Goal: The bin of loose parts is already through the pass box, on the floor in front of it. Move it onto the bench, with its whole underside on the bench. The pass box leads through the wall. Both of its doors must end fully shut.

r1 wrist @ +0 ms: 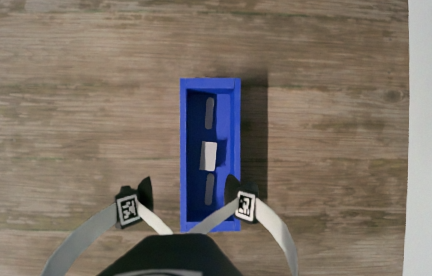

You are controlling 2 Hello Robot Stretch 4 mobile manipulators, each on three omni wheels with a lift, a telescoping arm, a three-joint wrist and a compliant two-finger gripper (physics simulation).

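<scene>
The blue bin [235,125] lies upright on the wooden floor, its long side running up and down the r1 wrist view. Inside it are a pale block [210,156] and two dark grey flat pieces [209,113] [209,189]. The r1 gripper [188,189] is open and seen from above, with no thing between its fingers. Its left finger is over the floor to the left of the bin, and its right finger overlaps the bin's right side in the picture. How high the fingers are above the bin is hard to tell. The r2 gripper, the bench and the pass box do not show.
The wood-plank floor [90,125] surrounds the bin. A pale, upright-looking or flat surface [421,140] borders the floor along the right edge of the view. The bin's shadow falls on the floor to its right.
</scene>
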